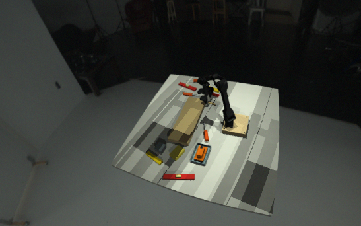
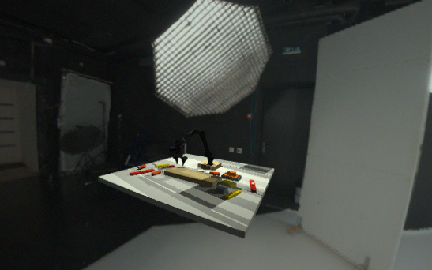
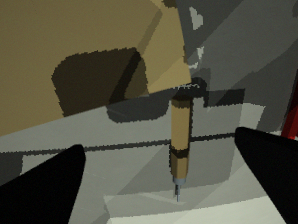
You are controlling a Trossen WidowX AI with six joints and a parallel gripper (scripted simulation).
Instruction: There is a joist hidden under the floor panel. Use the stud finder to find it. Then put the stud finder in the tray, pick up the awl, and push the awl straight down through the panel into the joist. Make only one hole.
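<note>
My gripper tip is now 70 mm past the awl and 50 mm above it. From my gripper tip the other things lie so: blue-grey tray (30 mm behind, 550 mm to the left, 40 mm below); then stud finder (30 mm behind, 530 mm to the left); then yellow block (160 mm ahead, 570 mm to the left, 40 mm below).
</note>
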